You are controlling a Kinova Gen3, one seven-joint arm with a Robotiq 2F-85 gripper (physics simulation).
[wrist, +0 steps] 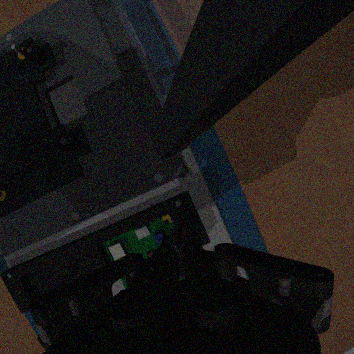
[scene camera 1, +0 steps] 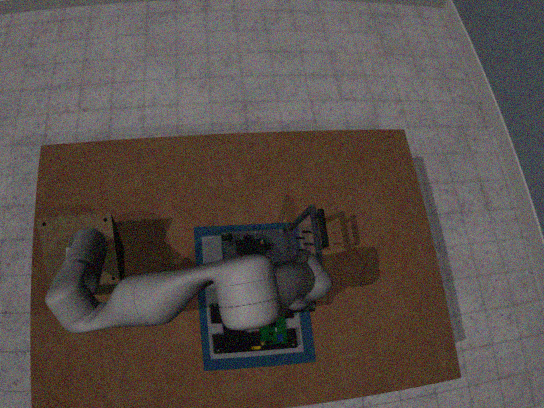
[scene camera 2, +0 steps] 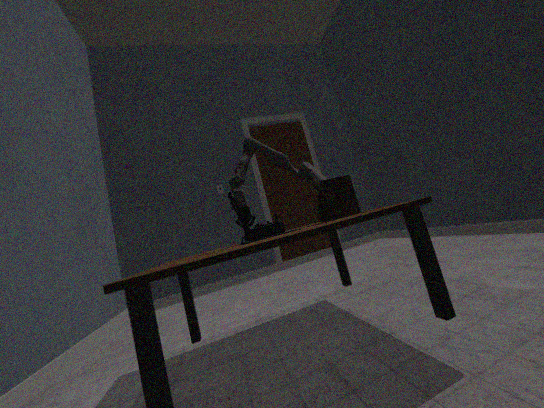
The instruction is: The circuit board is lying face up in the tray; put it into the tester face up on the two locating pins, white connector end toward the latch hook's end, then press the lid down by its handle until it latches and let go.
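Where they show: gripper, fingertip midpoint: (wrist: 180, 238); arm's base at its link origin: (scene camera 1: 89, 244) (scene camera 2: 328, 190).
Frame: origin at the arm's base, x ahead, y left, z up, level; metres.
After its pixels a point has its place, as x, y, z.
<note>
The green circuit board (scene camera 1: 274, 334) @[0.477, -0.179, -0.152] (wrist: 138, 240) @[0.467, -0.111, -0.152] lies face up in the black tray, whose grey rim (scene camera 1: 298, 344) @[0.544, -0.204, -0.166] (wrist: 105, 215) @[0.440, -0.079, -0.166] frames it, on the near half of the blue mat (scene camera 1: 258, 363) @[0.436, -0.256, -0.170] (wrist: 225, 175) @[0.567, -0.081, -0.170]. The board's white connector blocks show in the wrist view. The tester base (scene camera 1: 250, 244) @[0.412, 0.057, -0.102] (wrist: 35, 140) @[0.436, -0.006, -0.103] sits on the far half of the mat. Its lid (scene camera 1: 311, 231) @[0.549, 0.041, 0.037] (wrist: 228, 63) stands open on the right. My gripper (wrist: 180, 238) @[0.508, -0.114, -0.129] is shut and empty, just above the board's right end. In the overhead view the arm hides it. The side view is too dark to show the fingers.
The arm's thick body (scene camera 1: 246, 291) @[0.351, -0.246, 0.501] hangs over the middle of the mat. A tan box (scene camera 1: 92, 227) @[0.010, 0.034, 0.033] stands at the table's left by the arm's base. A small wooden frame (scene camera 1: 345, 231) stands just right of the open lid. The table's right edge (scene camera 1: 432, 259) @[0.970, 0.044, -0.172] is near.
</note>
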